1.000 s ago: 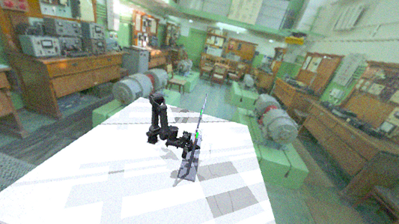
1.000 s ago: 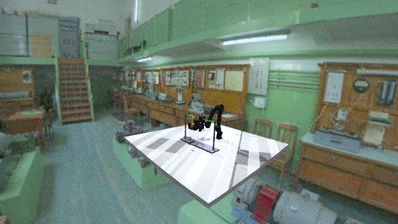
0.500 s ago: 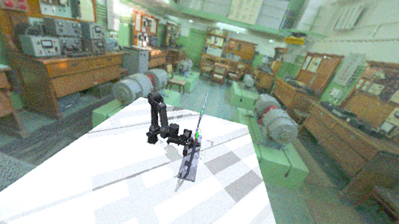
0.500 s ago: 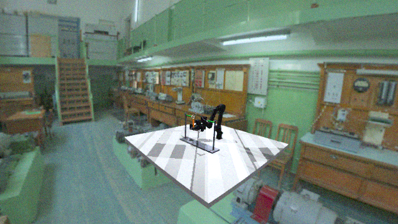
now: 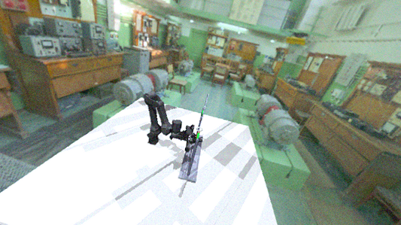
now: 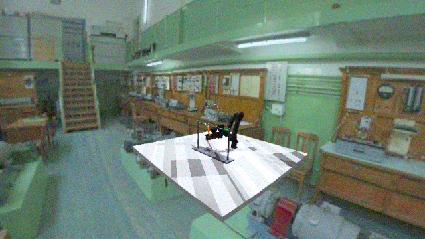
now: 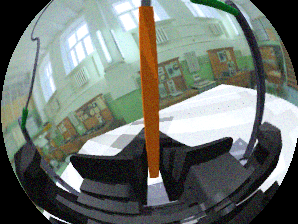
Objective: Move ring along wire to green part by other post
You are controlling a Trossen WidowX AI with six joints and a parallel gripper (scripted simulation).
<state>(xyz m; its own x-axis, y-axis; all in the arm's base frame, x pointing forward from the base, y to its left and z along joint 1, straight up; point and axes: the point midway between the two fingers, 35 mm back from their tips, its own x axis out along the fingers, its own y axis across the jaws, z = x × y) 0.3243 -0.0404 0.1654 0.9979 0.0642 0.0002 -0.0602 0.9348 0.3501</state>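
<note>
Right now my gripper tip is 70 mm below the ring with orange handle, 40 mm past it and 30 mm to the left of it.
</note>
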